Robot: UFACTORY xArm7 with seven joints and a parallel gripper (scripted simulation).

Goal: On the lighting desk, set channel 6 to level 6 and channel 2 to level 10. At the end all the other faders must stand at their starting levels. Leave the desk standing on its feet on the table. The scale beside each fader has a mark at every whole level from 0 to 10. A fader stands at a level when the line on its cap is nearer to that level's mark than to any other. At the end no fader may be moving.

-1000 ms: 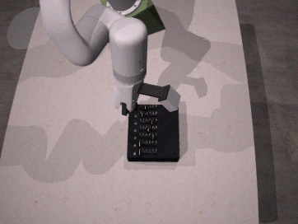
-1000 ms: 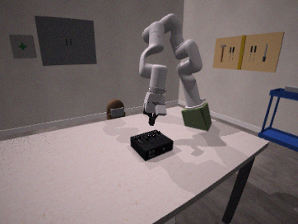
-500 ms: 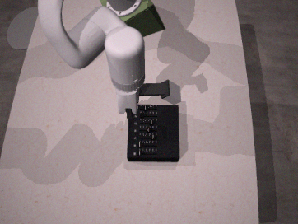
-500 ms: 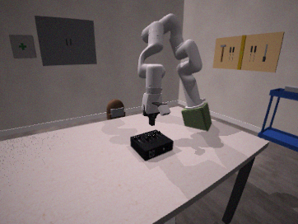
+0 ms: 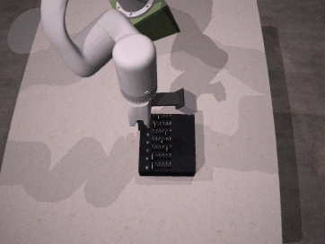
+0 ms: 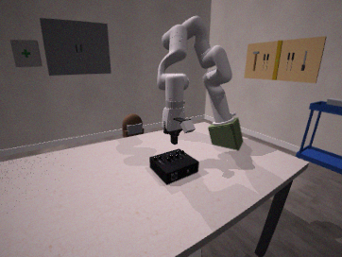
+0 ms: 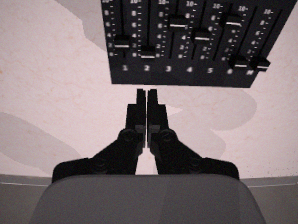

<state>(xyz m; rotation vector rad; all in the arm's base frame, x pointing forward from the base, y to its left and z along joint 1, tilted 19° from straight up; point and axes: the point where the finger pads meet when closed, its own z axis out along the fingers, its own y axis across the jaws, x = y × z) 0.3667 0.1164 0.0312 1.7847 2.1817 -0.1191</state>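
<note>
Right now the channel 2 fader cap is 50 mm below my hand and 30 mm to the left of it. Also, from my hand: channel 1 fader cap (50 mm below, 30 mm to the left, 30 mm behind); channel 3 fader cap (60 mm to the left, 50 mm below, 10 mm ahead); channel 4 fader cap (50 mm to the left, 50 mm below, 40 mm ahead).
</note>
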